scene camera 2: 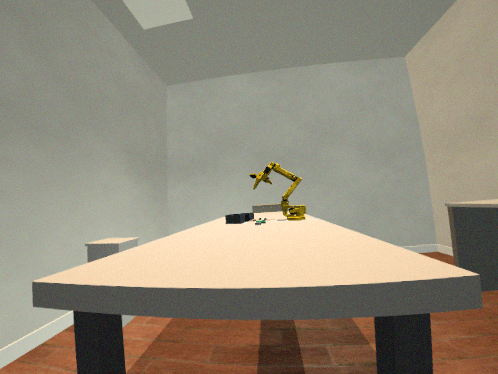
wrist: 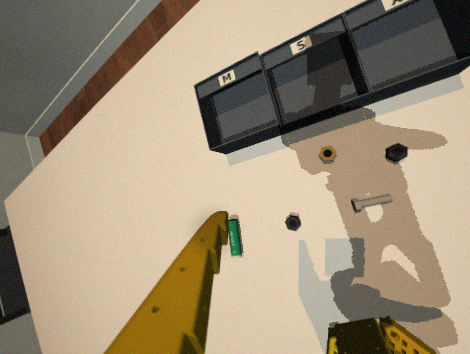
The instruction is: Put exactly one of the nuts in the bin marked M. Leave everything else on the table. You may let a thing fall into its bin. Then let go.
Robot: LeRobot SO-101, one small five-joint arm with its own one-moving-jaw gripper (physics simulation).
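Frame: origin at the arm's base, x ahead, y left, z up, level; centimetres.
Seen in the pictures: hand at its tool point: [scene camera 2: 254, 188] [wrist: 227, 223]; arm's base at its link origin: [scene camera 2: 292, 219] [wrist: 368, 344].
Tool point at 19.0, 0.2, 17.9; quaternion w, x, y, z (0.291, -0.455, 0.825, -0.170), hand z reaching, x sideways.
Note:
Offsets run from my tool point to a thing's top centre, as dx, dy, dz. "spot": to the spot under its first point. Level surfaces: height alone.
My gripper [scene camera 2: 262, 185] is open and empty, high above the table. In the wrist view its notched fixed jaw [wrist: 185, 270] shows at the left; the moving jaw is out of the picture. A brass hex nut {+1.7, -5.8, -17.1} [wrist: 327, 154] lies in front of the bin marked S {+9.5, -7.8, -13.3} [wrist: 325, 114]. A small black nut {-3.9, +1.2, -17.1} [wrist: 293, 222] lies nearer, to the right of the fixed jaw's tip. A larger dark hexagonal piece {-1.3, -11.4, -17.1} [wrist: 396, 152], which looks like a nut, lies to the right of the brass one. The bin marked M {spot: +11.3, +4.5, -15.0} [wrist: 210, 125] is the leftmost of the row; no nut shows in its visible part.
A green battery {-2.9, +9.1, -16.5} [wrist: 234, 238] lies beside the fixed jaw's tip in the picture. A grey bolt {-4.8, -7.3, -16.6} [wrist: 371, 202] lies below the dark piece. A third bin {spot: +4.0, -14.4, -14.2} [wrist: 415, 77] has its label cut off. The arm's shadow crosses bin S and the table {dz -18.0} [scene camera 2: 260, 260].

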